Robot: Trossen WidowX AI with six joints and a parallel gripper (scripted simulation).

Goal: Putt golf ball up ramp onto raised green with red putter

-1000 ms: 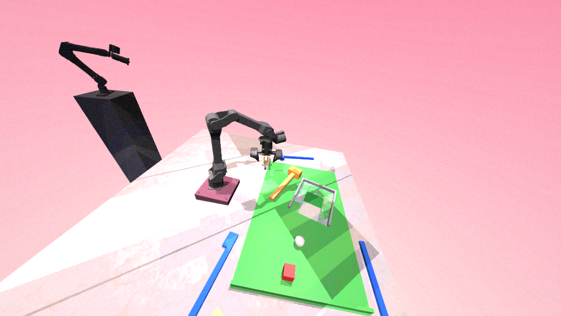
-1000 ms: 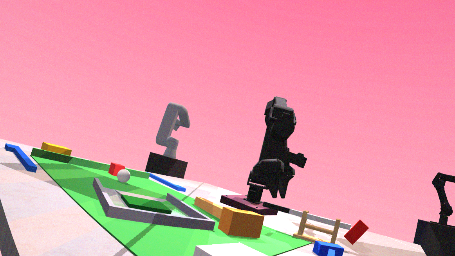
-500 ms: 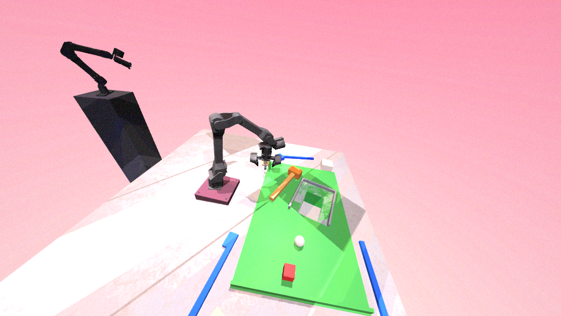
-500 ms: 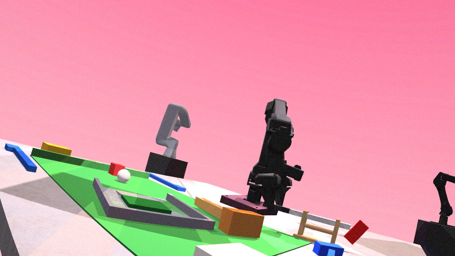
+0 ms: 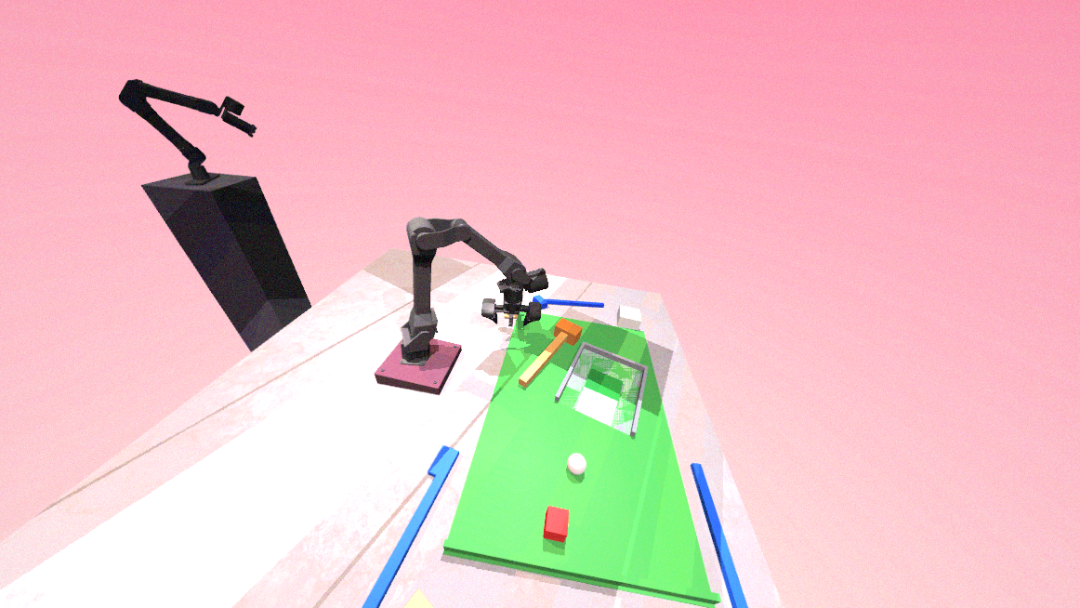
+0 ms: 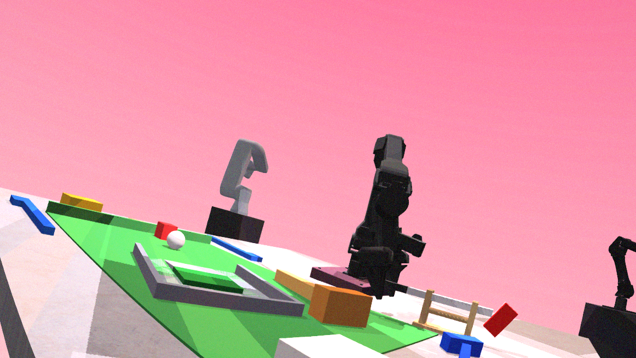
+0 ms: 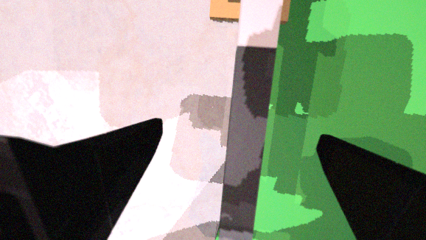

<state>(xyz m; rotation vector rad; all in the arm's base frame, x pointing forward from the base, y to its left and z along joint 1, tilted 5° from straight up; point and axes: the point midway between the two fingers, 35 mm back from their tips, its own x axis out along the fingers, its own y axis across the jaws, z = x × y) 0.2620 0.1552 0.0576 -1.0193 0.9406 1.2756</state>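
Right now my gripper tip is 110 mm to the right of the red putter and 20 mm below it. From my gripper tip the other things lie so: blue piece: 230 mm ahead, 180 mm to the left, 20 mm below; wooden ladder: 130 mm to the left; white golf ball: 460 mm to the right, 160 mm ahead, 10 mm below.
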